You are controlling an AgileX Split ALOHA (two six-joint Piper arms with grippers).
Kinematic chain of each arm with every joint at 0, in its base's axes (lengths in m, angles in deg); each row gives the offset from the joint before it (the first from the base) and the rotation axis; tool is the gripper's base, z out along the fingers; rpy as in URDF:
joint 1: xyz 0 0 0.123 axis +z
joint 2: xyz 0 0 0 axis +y
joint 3: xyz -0.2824 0 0.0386 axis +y
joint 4: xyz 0.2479 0 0.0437 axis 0.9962 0 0.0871
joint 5: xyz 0 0 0 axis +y
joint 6: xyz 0.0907 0 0.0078 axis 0.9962 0 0.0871
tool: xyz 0 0 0 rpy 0 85 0
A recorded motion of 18 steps. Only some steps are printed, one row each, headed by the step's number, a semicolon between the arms.
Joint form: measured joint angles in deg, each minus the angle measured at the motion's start. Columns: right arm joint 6, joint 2, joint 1, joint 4, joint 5, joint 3; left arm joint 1, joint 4, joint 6, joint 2, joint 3, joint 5.
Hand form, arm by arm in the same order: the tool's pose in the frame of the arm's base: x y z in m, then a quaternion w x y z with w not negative. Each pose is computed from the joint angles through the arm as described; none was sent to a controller.
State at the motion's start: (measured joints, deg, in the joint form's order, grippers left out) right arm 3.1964 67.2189 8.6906 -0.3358 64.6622 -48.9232; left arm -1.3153 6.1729 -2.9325 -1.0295 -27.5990 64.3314
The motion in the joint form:
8: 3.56 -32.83 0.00 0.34 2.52 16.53; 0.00 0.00 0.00 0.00 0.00 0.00
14: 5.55 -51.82 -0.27 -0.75 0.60 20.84; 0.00 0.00 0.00 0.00 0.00 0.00
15: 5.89 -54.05 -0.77 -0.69 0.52 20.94; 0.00 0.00 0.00 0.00 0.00 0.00
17: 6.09 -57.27 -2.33 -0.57 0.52 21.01; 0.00 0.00 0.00 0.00 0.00 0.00
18: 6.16 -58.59 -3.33 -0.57 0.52 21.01; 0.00 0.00 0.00 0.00 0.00 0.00
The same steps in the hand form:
8: 0.0767 0.0117 0.2674 0.22141 -0.01644 0.97458 0.03006; -0.0082 0.0090 0.2675 0.49561 -0.01598 0.86768 0.03537
14: 0.0314 0.0031 0.2650 0.35915 0.00207 0.93221 0.04464; -0.0082 0.0090 0.2675 0.49561 -0.01598 0.86768 0.03537
15: 0.0261 0.0021 0.2657 0.37685 0.00902 0.92502 0.04730; -0.0082 0.0090 0.2675 0.49561 -0.01598 0.86768 0.03537
17: 0.0182 0.0007 0.2666 0.40229 0.02322 0.91399 0.04729; -0.0082 0.0090 0.2675 0.49561 -0.01598 0.86768 0.03537
18: 0.0149 0.0001 0.2670 0.41308 0.03167 0.90901 0.04537; -0.0082 0.0090 0.2675 0.49561 -0.01598 0.86768 0.03537

